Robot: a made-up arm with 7 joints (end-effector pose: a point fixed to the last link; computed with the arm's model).
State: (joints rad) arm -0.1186 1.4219 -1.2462 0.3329 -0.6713 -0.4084 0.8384
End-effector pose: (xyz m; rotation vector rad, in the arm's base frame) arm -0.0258 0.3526 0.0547 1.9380 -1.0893 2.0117
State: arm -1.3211 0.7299 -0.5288 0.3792 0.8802 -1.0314 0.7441
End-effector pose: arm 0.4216 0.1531 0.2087 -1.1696 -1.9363 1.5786
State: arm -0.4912 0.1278 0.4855 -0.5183 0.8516 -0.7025 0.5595
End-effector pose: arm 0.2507 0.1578 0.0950 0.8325 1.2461 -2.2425
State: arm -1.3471 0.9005 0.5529 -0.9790 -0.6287 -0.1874 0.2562
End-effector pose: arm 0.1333 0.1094 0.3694 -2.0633 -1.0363 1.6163
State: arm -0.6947 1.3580 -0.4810 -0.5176 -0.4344 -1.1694 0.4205
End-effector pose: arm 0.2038 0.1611 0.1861 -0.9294 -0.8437 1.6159
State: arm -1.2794 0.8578 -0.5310 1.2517 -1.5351 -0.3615 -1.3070
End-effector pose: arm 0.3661 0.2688 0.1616 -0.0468 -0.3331 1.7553
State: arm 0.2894 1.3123 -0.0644 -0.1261 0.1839 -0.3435 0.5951
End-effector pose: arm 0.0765 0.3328 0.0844 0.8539 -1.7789 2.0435
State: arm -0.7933 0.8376 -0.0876 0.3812 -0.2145 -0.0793 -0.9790
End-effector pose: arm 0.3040 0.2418 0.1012 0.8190 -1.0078 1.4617
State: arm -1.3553 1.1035 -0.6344 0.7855 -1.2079 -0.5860 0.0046
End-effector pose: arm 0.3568 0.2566 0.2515 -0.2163 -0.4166 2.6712
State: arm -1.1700 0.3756 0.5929 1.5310 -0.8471 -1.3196 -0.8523
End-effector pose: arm 0.3898 0.1232 0.0180 -0.4437 -0.1355 2.7945
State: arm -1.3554 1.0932 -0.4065 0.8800 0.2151 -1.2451 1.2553
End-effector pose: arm 0.3646 0.3268 0.2413 1.3143 1.0244 -2.4573
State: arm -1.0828 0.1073 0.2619 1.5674 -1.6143 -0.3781 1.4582
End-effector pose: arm 0.3552 0.0466 -0.0387 -1.1082 -1.7017 -0.7652
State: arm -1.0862 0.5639 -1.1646 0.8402 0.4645 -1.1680 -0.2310
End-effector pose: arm 0.3429 0.1820 -0.0177 0.0623 -1.6796 0.4976
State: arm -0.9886 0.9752 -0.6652 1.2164 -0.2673 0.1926 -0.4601
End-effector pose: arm 0.2506 0.3539 0.0630 2.0959 -0.5628 1.7533
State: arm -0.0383 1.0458 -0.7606 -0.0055 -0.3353 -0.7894 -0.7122
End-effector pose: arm 0.0283 0.2309 -0.0211 0.5263 -0.7302 0.8691
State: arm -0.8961 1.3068 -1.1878 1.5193 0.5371 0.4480 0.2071
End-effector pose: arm 0.0814 0.4903 0.2101 -1.8824 1.3502 0.0160
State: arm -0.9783 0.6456 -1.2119 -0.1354 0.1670 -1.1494 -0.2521
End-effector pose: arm 0.2401 0.0388 0.0183 -0.8089 -1.1983 0.5289
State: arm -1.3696 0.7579 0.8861 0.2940 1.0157 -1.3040 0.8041
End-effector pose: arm 0.3366 0.3291 0.3324 1.4263 1.1938 -1.5116
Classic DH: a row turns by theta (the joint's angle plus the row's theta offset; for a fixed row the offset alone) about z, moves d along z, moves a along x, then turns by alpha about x. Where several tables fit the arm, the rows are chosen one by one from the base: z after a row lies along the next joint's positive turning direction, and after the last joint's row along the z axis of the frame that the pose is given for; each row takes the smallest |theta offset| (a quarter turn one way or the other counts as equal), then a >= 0, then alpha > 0; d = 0 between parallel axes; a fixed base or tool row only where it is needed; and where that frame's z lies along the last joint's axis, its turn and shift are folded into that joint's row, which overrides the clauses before.
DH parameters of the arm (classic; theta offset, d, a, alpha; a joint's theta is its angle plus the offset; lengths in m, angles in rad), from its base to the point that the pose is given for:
base (fixed): -0.071 0.2638 -0.003 -1.3004
joint 1: -1.3111 0.0482 -0.0236 -1.5708
joint 2: 1.2915 -0.0083 -0.034 1.5708
joint 3: -1.5708 -0.2496 0.0041 1.5708
joint 4: -1.5708 -0.004 0.0287 1.5708
joint 5: 0 0.1894 0.0096 -1.5708
joint 6: 1.5708 -0.043 0.0012 -1.5708
joint 7: 1.1343 -0.0145 0.0097 -0.5815
tool (fixed): -1.7895 0.0011 0 0

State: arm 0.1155 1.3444 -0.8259 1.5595 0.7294 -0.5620 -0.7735
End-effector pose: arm -0.1030 0.4955 0.2683 2.2668 -0.2710 -0.9875
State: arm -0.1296 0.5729 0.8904 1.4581 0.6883 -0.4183 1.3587
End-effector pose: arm -0.0646 0.2780 -0.1413 -1.2400 0.4846 -1.3112
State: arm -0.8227 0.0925 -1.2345 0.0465 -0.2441 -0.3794 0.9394
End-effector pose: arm 0.1401 -0.1106 -0.0123 0.0582 -0.1266 1.9616
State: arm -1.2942 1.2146 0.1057 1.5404 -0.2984 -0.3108 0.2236
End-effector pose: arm 0.2748 0.4036 0.1847 -0.5766 0.0547 -2.5371
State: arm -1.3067 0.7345 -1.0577 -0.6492 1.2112 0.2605 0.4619
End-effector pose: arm 0.2746 0.0114 0.2106 1.4586 2.0515 -1.6881
